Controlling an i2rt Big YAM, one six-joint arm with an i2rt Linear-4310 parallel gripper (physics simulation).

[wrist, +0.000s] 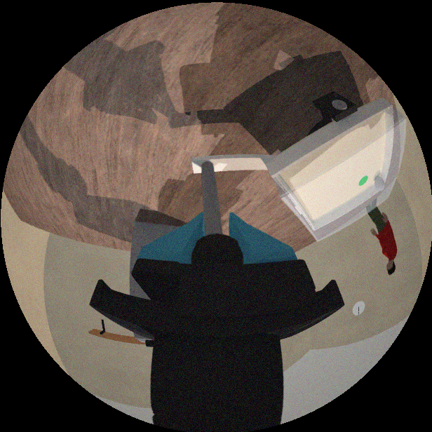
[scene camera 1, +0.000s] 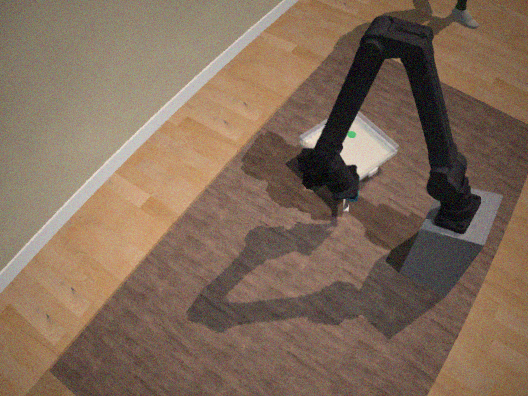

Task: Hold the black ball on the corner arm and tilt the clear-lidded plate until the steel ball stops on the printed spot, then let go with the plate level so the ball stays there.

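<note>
The clear-lidded plate has a cream floor and whitish rims. It looks tilted in the wrist view. Its green printed spot shows through the lid. A small grey shape, which looks like the steel ball, is beside the spot near the rim, apart from it. The white corner arm runs from a plate corner to a grey post. The black ball is at the post's end between the teal fingers. My gripper is shut on it. The ball is hidden in the scene view.
A black piece with a grey disc shows beside and below the plate. The arm's grey pedestal stands on the brown mat at the right. A person in red shows in the distance, beyond the plate.
</note>
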